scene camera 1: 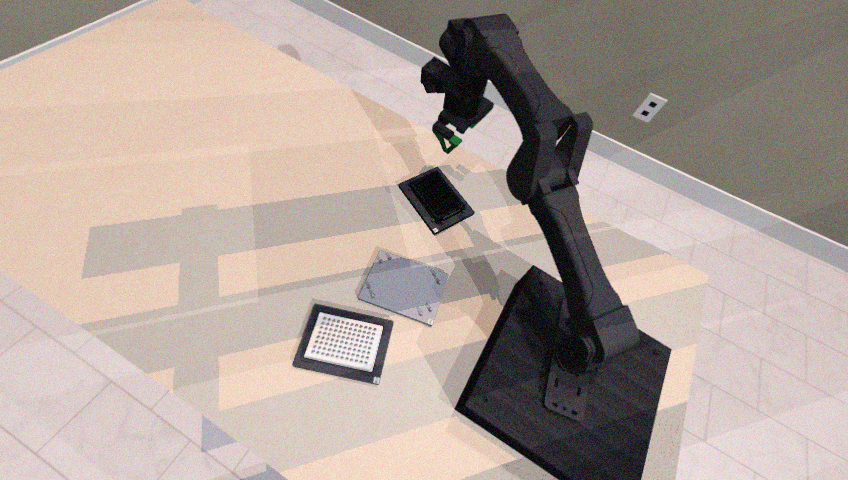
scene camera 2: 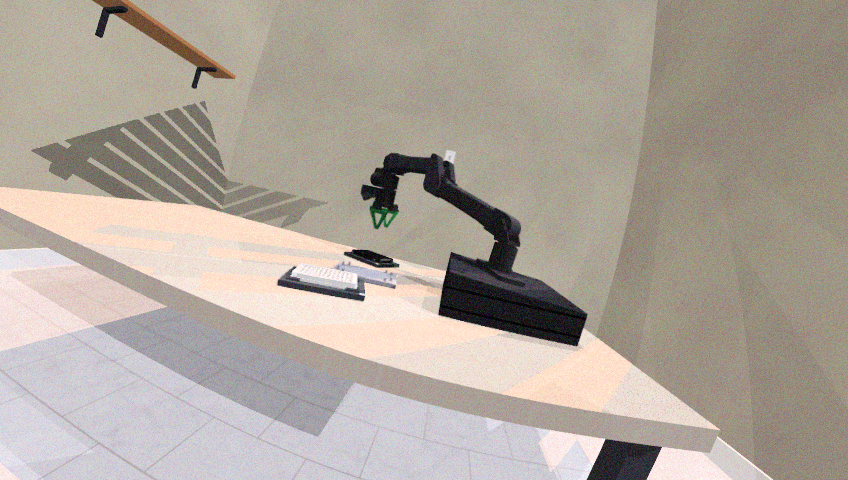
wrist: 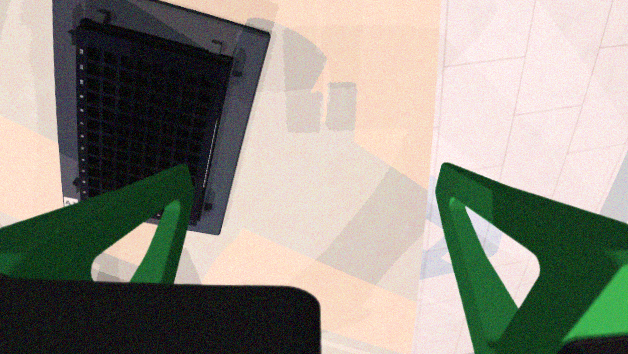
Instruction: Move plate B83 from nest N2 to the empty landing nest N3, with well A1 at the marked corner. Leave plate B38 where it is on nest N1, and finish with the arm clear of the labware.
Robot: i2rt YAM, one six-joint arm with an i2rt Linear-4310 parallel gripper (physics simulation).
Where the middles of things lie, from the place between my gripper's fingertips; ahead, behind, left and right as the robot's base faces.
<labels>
My gripper is now 10 mm past the grey nest plate [scene camera 1: 396, 284], 350 mm to the right of it and 110 mm above it.
</labels>
